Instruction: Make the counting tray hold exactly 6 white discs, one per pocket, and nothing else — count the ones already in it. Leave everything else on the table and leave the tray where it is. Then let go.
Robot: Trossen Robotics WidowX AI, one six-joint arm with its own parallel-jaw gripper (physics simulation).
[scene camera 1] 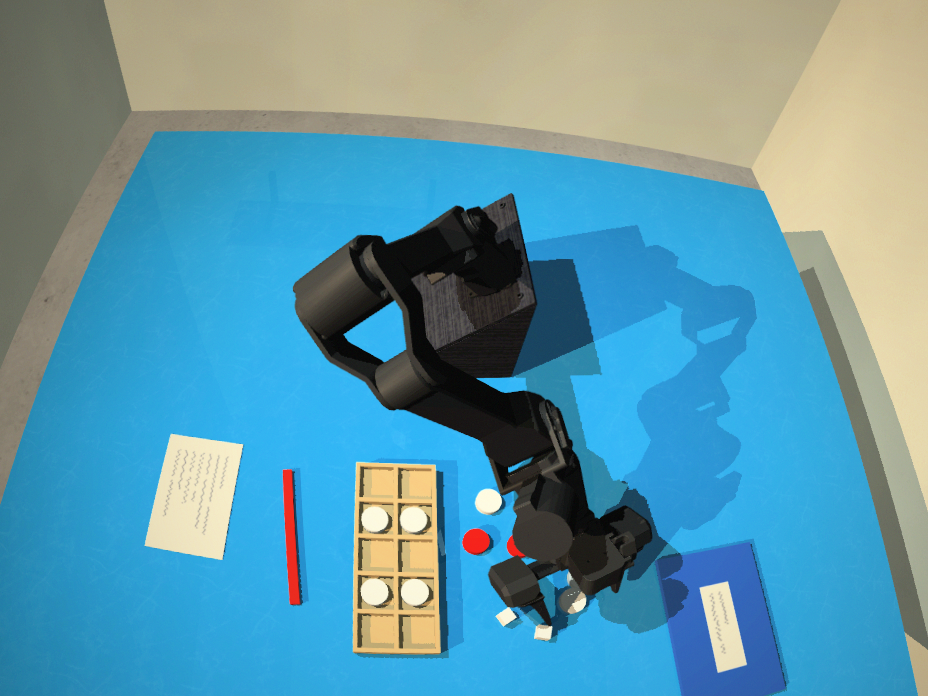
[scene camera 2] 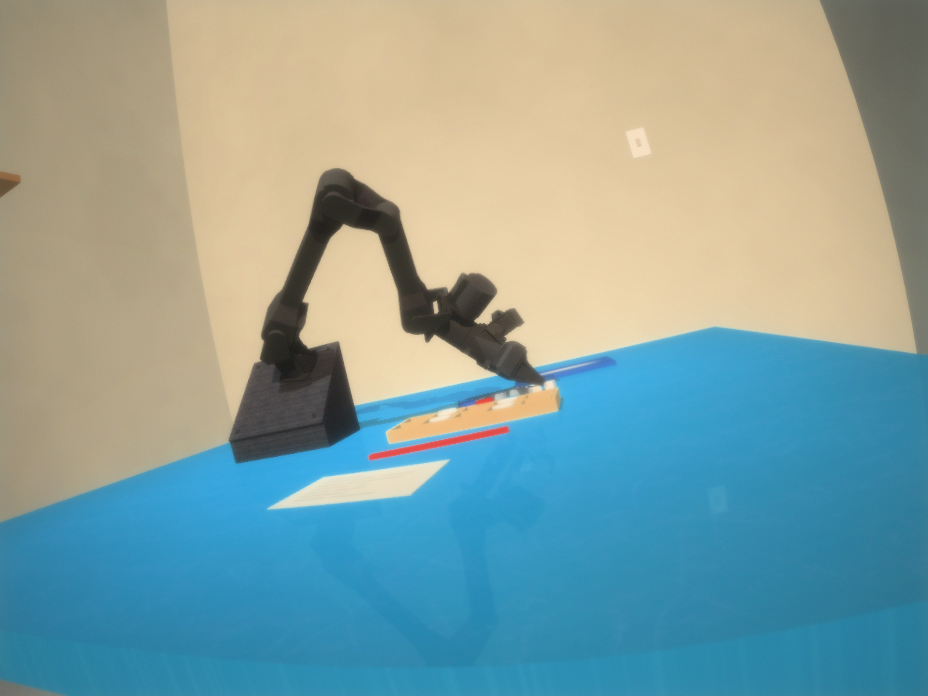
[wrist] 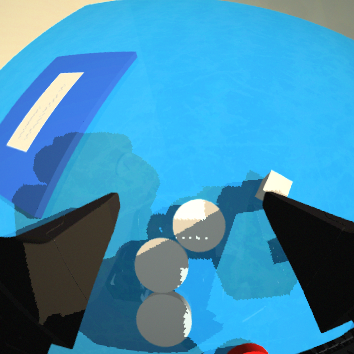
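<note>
The wooden counting tray (scene camera 1: 398, 555) (scene camera 2: 479, 422) has two columns of five pockets. White discs (scene camera 1: 375, 519) (scene camera 1: 413, 519) sit in both pockets of its second row, and white discs (scene camera 1: 375, 591) (scene camera 1: 414, 591) in both of its fourth row; the other pockets are empty. My gripper (scene camera 1: 583, 607) (wrist: 193, 199) is open and empty, low over the table right of the tray. Three loose white discs (wrist: 199, 225) (wrist: 161, 265) (wrist: 164, 320) lie close together between and below the fingertips in the wrist view; the arm partly hides them in scene camera 1. Another white disc (scene camera 1: 488, 501) lies nearer the tray.
Red discs (scene camera 1: 475, 540) (scene camera 1: 514, 546) lie between tray and gripper. White cubes (scene camera 1: 506, 616) (scene camera 1: 543, 633) lie near one finger. A blue book (scene camera 1: 758, 599) (wrist: 95, 75) is at the right. A red bar (scene camera 1: 291, 537) (scene camera 2: 439, 443) and a paper sheet (scene camera 1: 194, 497) (scene camera 2: 359, 484) lie left of the tray.
</note>
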